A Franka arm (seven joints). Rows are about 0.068 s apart.
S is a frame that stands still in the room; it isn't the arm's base.
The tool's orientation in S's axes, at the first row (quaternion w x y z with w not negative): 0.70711, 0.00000, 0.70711, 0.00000
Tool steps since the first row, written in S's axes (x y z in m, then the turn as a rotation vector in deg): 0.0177, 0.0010, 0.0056, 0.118, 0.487, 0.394; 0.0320, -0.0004, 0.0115, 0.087, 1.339, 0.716; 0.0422, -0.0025, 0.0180, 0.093, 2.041, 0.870; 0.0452, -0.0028, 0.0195, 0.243, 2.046, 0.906; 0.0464, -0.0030, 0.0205, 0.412, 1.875, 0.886; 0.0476, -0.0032, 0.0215, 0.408, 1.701, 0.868; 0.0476, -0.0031, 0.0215, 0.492, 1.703, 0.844; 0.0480, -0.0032, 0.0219, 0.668, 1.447, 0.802; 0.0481, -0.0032, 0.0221, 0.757, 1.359, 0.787; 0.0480, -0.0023, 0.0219, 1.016, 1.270, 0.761; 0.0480, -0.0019, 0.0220, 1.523, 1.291, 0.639; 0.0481, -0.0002, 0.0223, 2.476, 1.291, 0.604; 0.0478, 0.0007, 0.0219, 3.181, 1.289, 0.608
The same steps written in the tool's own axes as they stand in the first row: -0.0056, 0.0010, 0.0177, -0.394, 0.487, 0.118; -0.0115, -0.0004, 0.0320, -0.716, 1.339, 0.087; -0.0180, -0.0025, 0.0422, -0.870, 2.041, 0.093; -0.0195, -0.0028, 0.0452, -0.906, 2.046, 0.243; -0.0205, -0.0030, 0.0464, -0.886, 1.875, 0.412; -0.0215, -0.0032, 0.0476, -0.868, 1.701, 0.408; -0.0215, -0.0031, 0.0476, -0.844, 1.703, 0.492; -0.0219, -0.0032, 0.0480, -0.802, 1.447, 0.668; -0.0221, -0.0032, 0.0481, -0.787, 1.359, 0.757; -0.0219, -0.0023, 0.0480, -0.761, 1.270, 1.016; -0.0220, -0.0019, 0.0480, -0.639, 1.291, 1.523; -0.0223, -0.0002, 0.0481, -0.604, 1.291, 2.476; -0.0219, 0.0007, 0.0478, -0.608, 1.289, 3.181
